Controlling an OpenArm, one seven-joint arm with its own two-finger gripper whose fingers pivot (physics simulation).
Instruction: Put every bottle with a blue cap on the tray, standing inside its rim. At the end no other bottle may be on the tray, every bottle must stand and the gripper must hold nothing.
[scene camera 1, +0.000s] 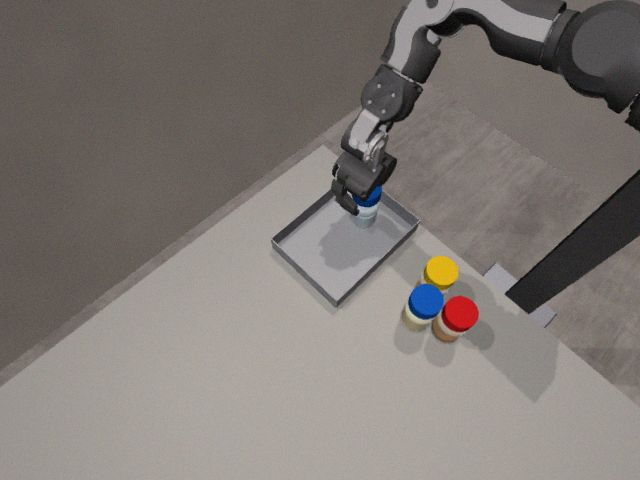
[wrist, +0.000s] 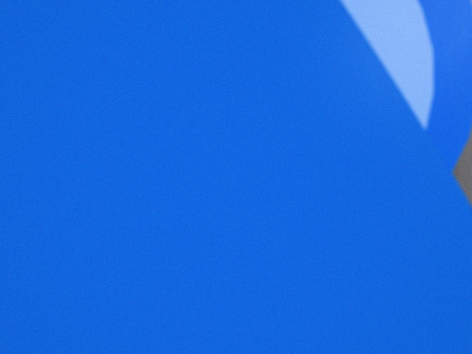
Labels:
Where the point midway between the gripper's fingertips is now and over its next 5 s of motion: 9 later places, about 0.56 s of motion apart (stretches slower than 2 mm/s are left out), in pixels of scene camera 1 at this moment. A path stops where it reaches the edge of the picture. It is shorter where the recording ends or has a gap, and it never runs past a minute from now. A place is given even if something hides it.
My gripper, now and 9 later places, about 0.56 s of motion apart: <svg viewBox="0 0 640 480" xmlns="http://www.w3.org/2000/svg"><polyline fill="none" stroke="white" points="356,196 356,153 397,208 425,270 430,276 413,306 411,310 419,298 370,249 314,210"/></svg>

